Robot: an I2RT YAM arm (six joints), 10 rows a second.
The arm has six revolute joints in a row. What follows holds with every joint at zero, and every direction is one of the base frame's.
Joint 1 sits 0.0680 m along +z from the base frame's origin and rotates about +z.
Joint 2 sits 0.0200 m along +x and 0.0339 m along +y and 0.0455 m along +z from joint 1 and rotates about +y.
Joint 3 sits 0.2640 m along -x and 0.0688 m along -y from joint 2 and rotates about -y.
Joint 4 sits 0.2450 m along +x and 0.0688 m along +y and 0.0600 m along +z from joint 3 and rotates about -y.
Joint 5 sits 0.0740 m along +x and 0.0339 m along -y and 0.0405 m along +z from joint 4 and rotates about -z.
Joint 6 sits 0.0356 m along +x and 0.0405 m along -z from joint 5 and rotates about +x.
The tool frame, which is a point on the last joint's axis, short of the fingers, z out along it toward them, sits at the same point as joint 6; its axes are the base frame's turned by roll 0.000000, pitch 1.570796 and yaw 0.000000 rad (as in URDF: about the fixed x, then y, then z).
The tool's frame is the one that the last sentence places.
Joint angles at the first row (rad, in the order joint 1, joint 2, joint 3, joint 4, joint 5, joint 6):
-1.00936 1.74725 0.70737 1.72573 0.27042 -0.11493
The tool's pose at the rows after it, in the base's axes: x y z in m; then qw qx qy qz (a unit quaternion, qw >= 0):
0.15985 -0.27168 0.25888 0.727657 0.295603 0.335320 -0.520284
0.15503 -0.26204 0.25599 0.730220 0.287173 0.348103 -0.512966
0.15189 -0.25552 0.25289 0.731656 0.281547 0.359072 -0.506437
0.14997 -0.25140 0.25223 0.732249 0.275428 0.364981 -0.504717
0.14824 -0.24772 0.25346 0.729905 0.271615 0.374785 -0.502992
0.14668 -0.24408 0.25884 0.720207 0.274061 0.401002 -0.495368
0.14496 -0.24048 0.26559 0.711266 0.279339 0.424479 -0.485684
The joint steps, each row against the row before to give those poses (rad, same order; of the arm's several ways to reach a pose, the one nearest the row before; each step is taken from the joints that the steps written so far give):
0.00000 -0.03553 -0.04995 0.00000 -0.00523 0.01141
-0.00001 -0.03436 -0.05067 0.00018 -0.03057 0.00410
-0.00001 -0.02174 -0.03592 -0.00155 -0.02347 0.00427
0.00002 -0.01588 -0.01972 -0.00083 -0.01613 -0.00367
0.00002 -0.02808 -0.01567 -0.02734 -0.01402 -0.00525
-0.00001 -0.06816 -0.00978 -0.11349 -0.01768 -0.00159
0.00000 -0.07187 -0.00212 -0.12357 -0.01312 0.00486

